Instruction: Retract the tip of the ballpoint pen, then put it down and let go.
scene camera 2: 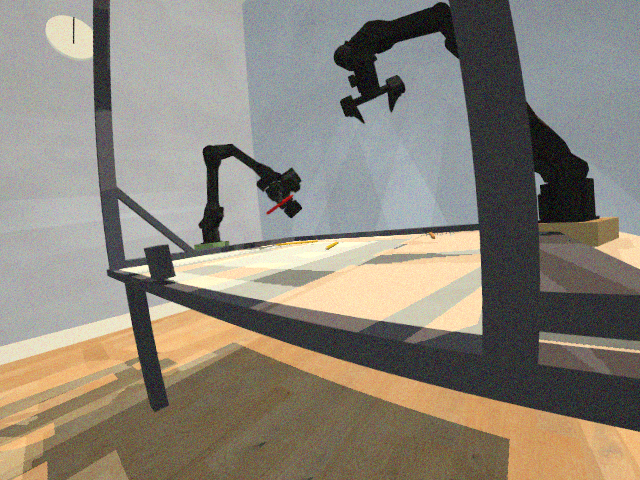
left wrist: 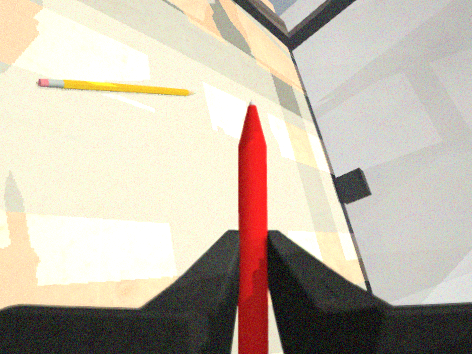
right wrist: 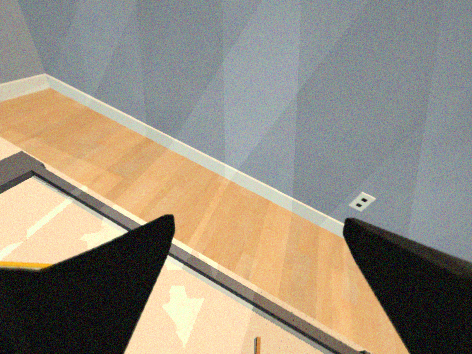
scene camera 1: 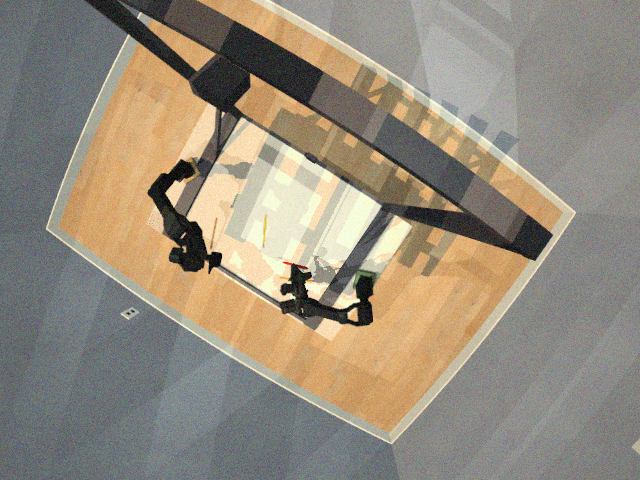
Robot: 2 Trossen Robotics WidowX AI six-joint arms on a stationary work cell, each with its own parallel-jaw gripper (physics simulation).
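Frame: origin at the left arm's base, x ahead, y left, z up, level; millimetres.
Seen in the pictures: left gripper, fingertip midpoint: (scene camera 2: 282, 203) (left wrist: 252, 241) (scene camera 1: 292, 263); right gripper, fingertip midpoint: (scene camera 2: 377, 117) (right wrist: 258, 224) (scene camera 1: 197, 272); left arm's base, origin of the base link: (scene camera 2: 211, 242) (scene camera 1: 364, 282); right arm's base, origin of the base link: (scene camera 2: 568, 220) (scene camera 1: 187, 170).
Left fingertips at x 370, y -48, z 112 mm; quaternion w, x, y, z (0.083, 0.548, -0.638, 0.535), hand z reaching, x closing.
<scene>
Pixels of each thing's top centre, then the offset from my left fingertips to it. Level surfaces: height alone.
- table, its level: dz -150 mm
- yellow pencil, middle of its top: (left wrist: 137, 85) (scene camera 1: 264, 229) dx +188, dy -105, dz -142 mm
- yellow stick, middle of its top: (scene camera 2: 294, 242) (scene camera 1: 297, 279) dx -27, dy +121, dz -143 mm
- brown stick, middle of its top: (scene camera 2: 431, 233) (scene camera 1: 213, 233) dx +459, dy -27, dz -143 mm
A red ballpoint pen (scene camera 1: 302, 267) (scene camera 2: 273, 208) (left wrist: 252, 190) is held above the table (scene camera 1: 310, 201) (scene camera 2: 356, 294). My left gripper (scene camera 2: 282, 200) (left wrist: 252, 241) is shut on it. In the left wrist view the pen points up the picture, and a tiny pale point shows at its tapered end. The pen's other end is hidden below the picture edge there. In scene camera 2 the pen is tilted, its lower end to the left. My right gripper (scene camera 2: 377, 116) (right wrist: 258, 224) is open and empty, high above the table and well apart from the pen.
A yellow pencil (scene camera 1: 264, 230) (left wrist: 125, 88) lies on the table. Another yellow stick (scene camera 1: 285, 279) (scene camera 2: 297, 242) lies partly beneath the left gripper in scene camera 1. A brown stick (scene camera 1: 213, 232) (scene camera 2: 431, 235) lies near the right arm. Dark frame posts (scene camera 2: 501, 180) stand at the table's corners.
</scene>
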